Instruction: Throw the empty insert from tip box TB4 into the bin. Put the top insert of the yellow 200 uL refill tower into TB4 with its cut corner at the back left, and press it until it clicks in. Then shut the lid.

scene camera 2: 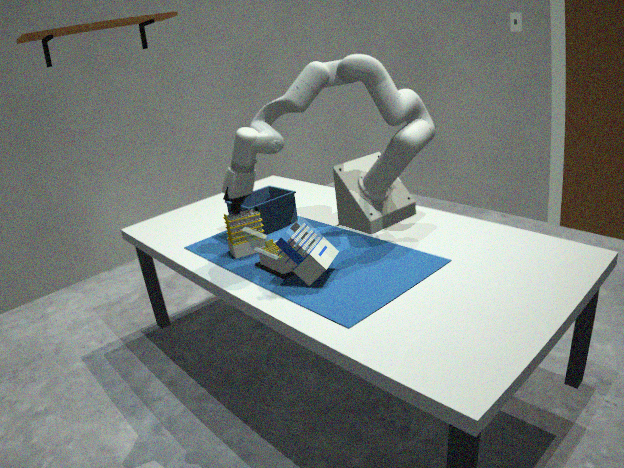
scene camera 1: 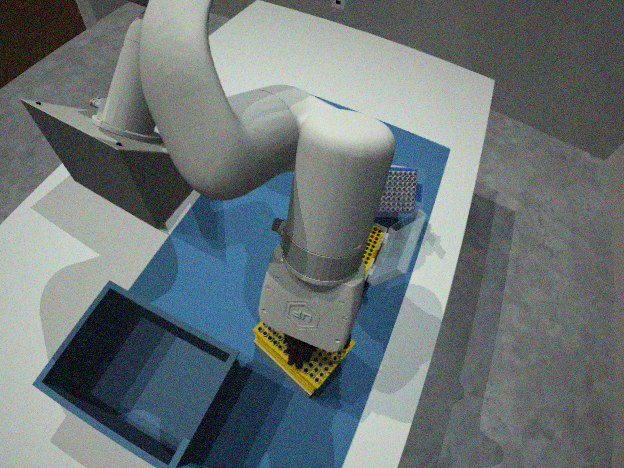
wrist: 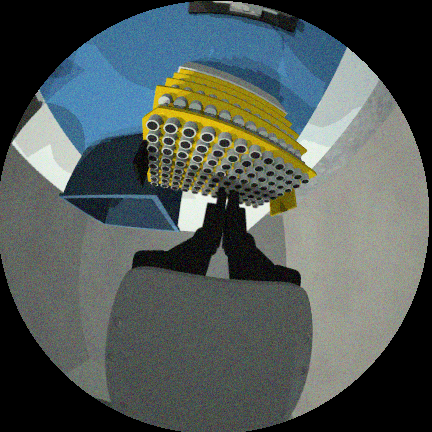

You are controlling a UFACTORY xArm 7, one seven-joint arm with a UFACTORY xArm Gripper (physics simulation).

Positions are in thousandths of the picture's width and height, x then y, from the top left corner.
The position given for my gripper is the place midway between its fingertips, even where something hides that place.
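Observation:
Scene camera 1: my gripper (scene camera 1: 478, 766), gripping a yellow insert with grey tips (scene camera 1: 517, 777); also a blue mat (scene camera 1: 336, 584), a dark blue bin (scene camera 1: 241, 817) and a clear lid (scene camera 1: 632, 550). Scene camera 2 shows the dark blue bin (scene camera 2: 445, 443) and my gripper (scene camera 2: 377, 454). Visible in the wrist view: my gripper (wrist: 522, 469), the yellow insert with grey tips (wrist: 422, 344) and the dark blue bin (wrist: 240, 429).

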